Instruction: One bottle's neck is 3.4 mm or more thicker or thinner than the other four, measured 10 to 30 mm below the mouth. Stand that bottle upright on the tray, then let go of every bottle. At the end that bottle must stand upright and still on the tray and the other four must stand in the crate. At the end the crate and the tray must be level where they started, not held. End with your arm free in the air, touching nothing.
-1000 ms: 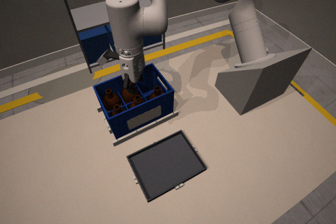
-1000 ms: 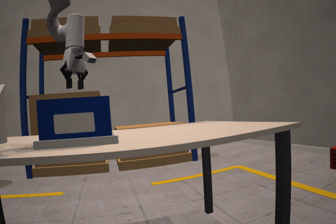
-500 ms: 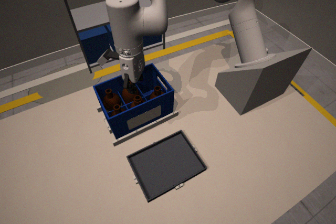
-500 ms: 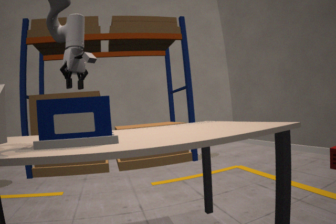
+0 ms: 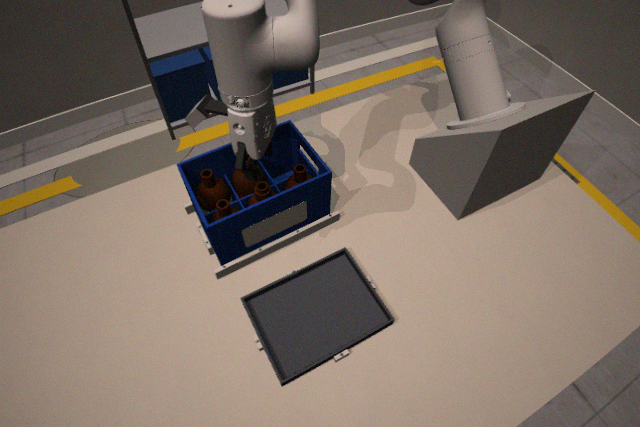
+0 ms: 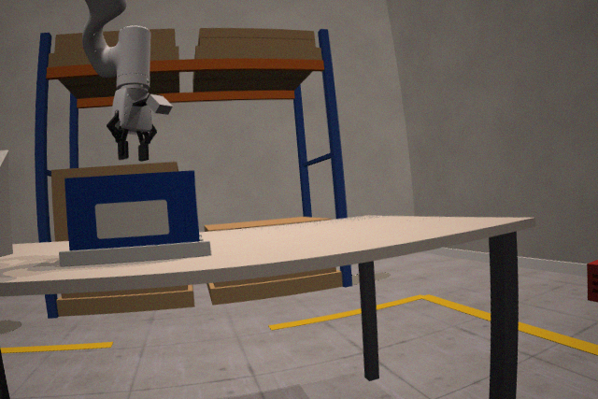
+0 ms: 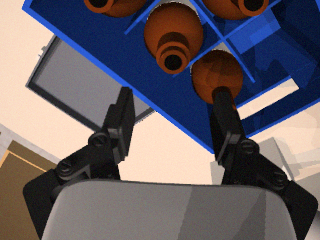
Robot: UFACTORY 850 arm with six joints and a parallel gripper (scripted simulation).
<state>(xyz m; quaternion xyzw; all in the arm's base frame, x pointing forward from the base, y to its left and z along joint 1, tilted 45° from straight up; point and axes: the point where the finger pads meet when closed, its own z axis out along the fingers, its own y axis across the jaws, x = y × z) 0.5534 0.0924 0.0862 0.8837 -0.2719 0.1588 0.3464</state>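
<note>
Right now the brown bottle is 15 cm below my hand. Also, from my hand: dark grey tray: 3 cm behind, 23 cm to the left, 23 cm below; crate: 1 cm ahead, 4 cm to the right, 16 cm below.
</note>
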